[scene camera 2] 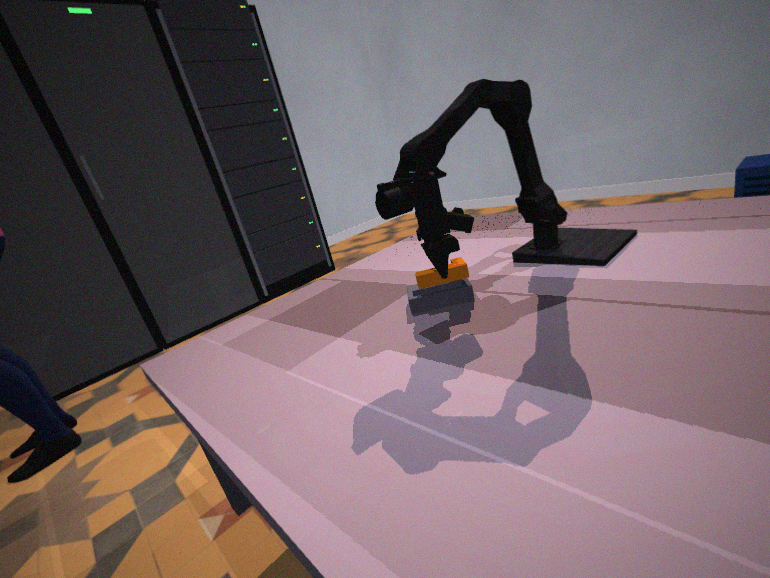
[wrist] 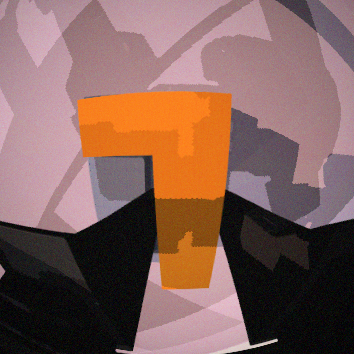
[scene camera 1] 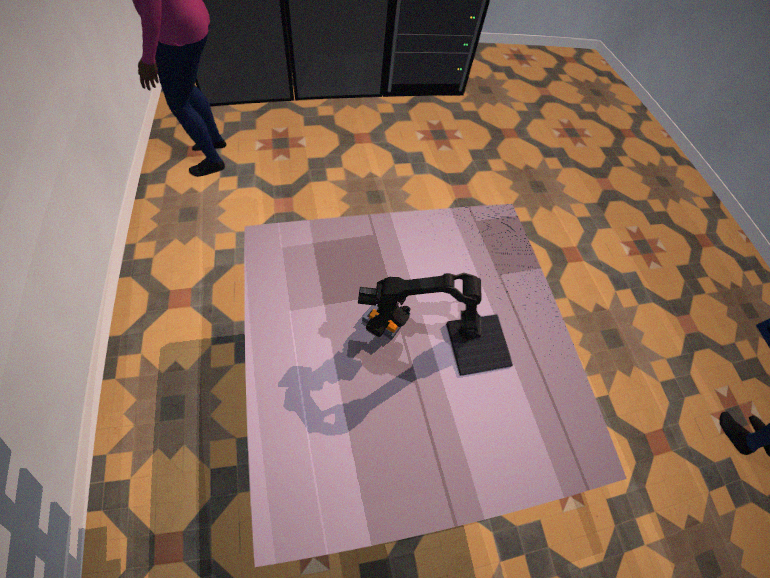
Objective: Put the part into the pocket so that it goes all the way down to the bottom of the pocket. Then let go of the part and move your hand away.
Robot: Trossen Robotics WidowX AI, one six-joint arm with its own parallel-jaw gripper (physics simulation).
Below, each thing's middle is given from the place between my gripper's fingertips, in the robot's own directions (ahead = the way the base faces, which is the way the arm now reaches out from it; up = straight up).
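There's an orange L-shaped block (scene camera 2: pixel 458 269) that is 1 cm behind my hand. As for the grey pocket block (wrist: pixel 115 180), my hand is 5 cm above it, 3 cm to the left of it and 1 cm past it.
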